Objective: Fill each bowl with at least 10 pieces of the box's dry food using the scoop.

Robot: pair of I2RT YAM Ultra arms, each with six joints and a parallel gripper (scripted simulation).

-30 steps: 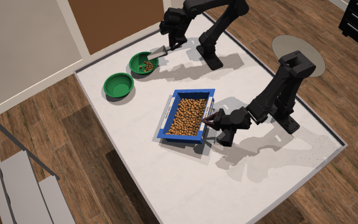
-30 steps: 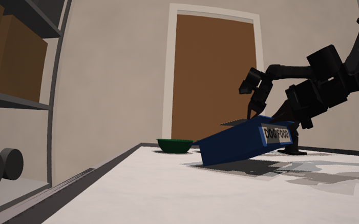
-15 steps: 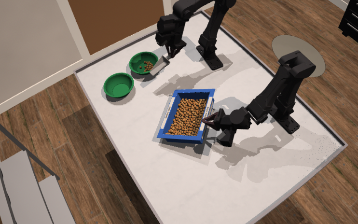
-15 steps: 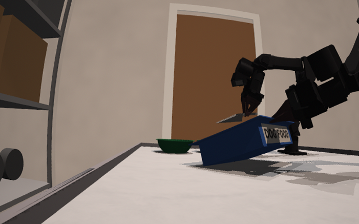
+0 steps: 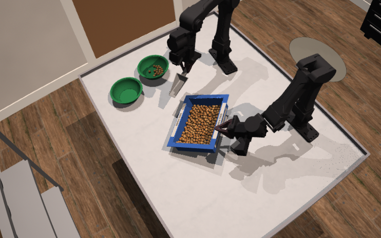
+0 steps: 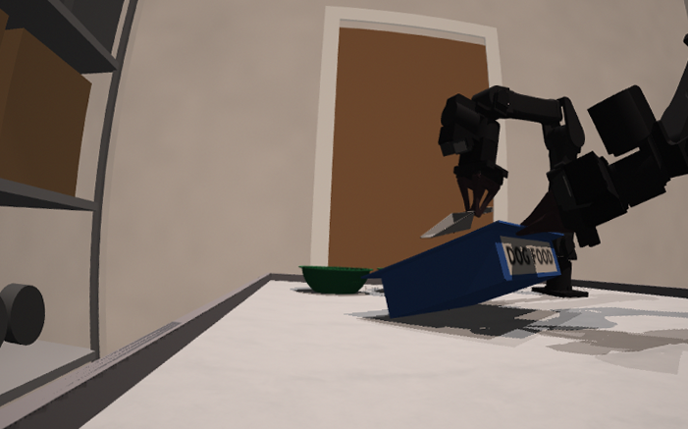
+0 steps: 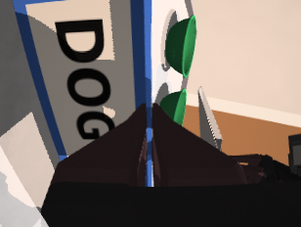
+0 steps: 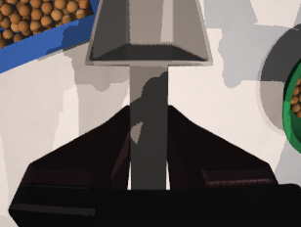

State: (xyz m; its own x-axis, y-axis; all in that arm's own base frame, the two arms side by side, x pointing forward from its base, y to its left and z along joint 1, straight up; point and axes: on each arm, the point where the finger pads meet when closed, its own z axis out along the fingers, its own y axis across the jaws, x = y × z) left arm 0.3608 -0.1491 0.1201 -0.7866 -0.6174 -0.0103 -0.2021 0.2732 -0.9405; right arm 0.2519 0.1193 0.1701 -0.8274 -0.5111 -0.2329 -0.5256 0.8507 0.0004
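Now: right hand 40 mm short of the grey scoop, 10 mm to the right of it and 20 mm above it.
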